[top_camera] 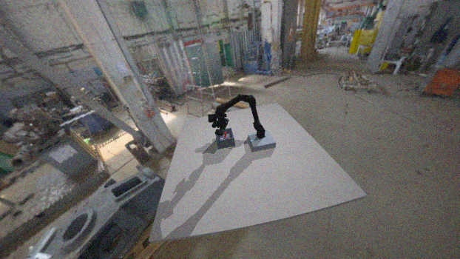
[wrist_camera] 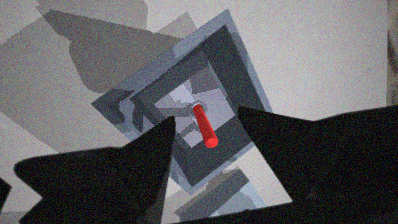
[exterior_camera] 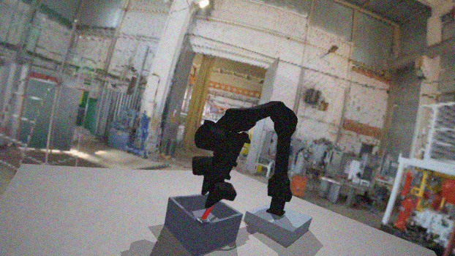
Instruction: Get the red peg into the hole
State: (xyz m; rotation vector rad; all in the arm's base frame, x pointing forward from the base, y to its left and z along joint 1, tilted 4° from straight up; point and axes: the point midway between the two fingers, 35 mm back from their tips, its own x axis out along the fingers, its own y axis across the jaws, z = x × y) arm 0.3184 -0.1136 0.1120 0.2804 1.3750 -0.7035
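My gripper tip is 40 mm above the red peg, 20 mm past it and 10 mm to the right of it. From my gripper tip the other things lie so: plate (70 mm below, 10 mm behind); grey box (90 mm below, 10 mm behind).
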